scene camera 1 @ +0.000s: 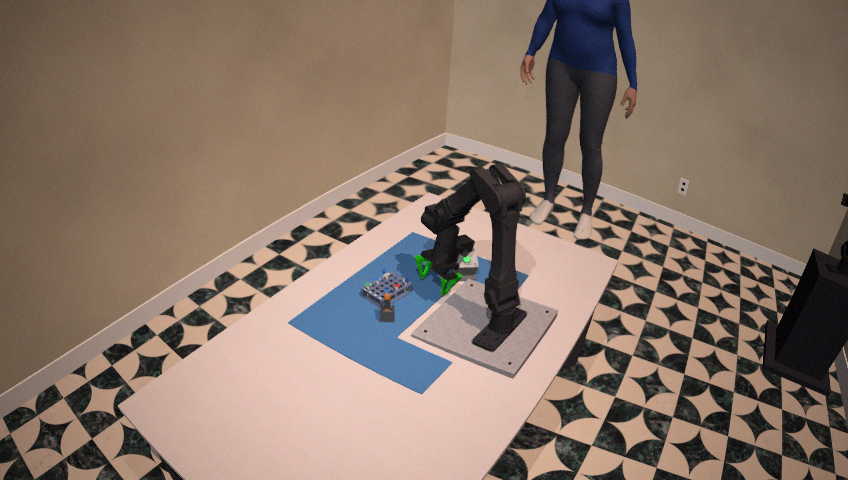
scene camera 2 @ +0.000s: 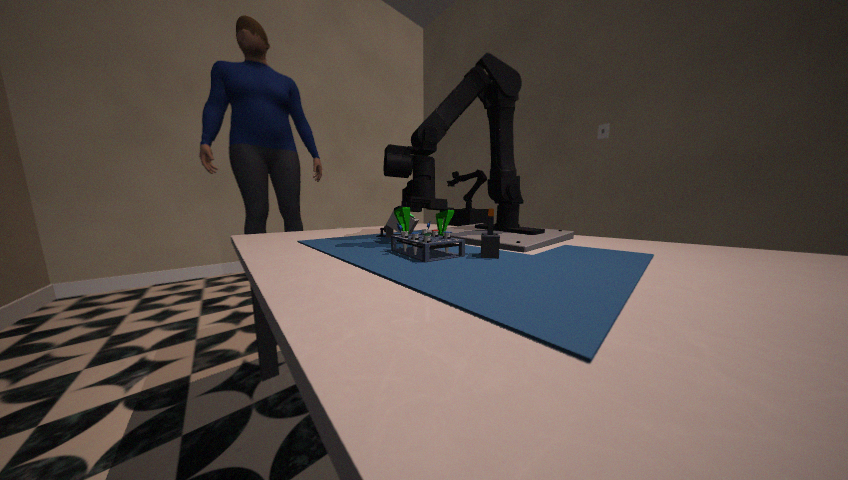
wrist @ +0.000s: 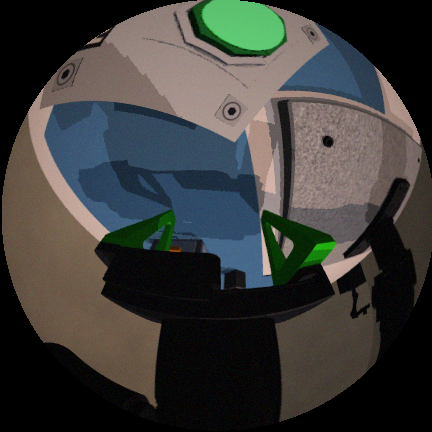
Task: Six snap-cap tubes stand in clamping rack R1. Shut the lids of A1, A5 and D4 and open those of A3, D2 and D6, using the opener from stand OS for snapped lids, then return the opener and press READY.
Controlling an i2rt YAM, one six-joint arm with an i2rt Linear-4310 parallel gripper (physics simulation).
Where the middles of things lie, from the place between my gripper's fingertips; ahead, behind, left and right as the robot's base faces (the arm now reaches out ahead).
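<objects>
I find the READY button box point(wrist: 217, 71) 40 mm above my hand, and it is also 20 mm behind my hand and 140 mm to the right of it.
</objects>
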